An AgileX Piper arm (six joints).
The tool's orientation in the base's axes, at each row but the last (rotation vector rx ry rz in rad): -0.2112 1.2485 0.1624; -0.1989 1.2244 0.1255; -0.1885 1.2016 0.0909; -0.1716 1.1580 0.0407; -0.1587 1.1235 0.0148; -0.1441 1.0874 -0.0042
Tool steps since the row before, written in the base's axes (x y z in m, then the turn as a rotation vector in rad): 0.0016 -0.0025 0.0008 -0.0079 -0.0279 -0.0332; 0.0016 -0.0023 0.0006 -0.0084 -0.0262 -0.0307; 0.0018 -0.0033 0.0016 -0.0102 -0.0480 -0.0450; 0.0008 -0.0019 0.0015 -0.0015 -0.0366 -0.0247; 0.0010 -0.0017 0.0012 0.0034 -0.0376 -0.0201; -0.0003 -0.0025 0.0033 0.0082 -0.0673 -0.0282
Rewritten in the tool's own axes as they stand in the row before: -0.0003 -0.0029 0.0011 0.0289 -0.0228 -0.0242; 0.0000 -0.0026 0.0012 0.0264 -0.0213 -0.0234; -0.0007 -0.0037 0.0016 0.0397 -0.0410 -0.0343; -0.0009 -0.0021 0.0010 0.0240 -0.0331 -0.0167; -0.0005 -0.0019 0.0012 0.0221 -0.0351 -0.0105; -0.0029 -0.0028 0.0010 0.0337 -0.0639 -0.0134
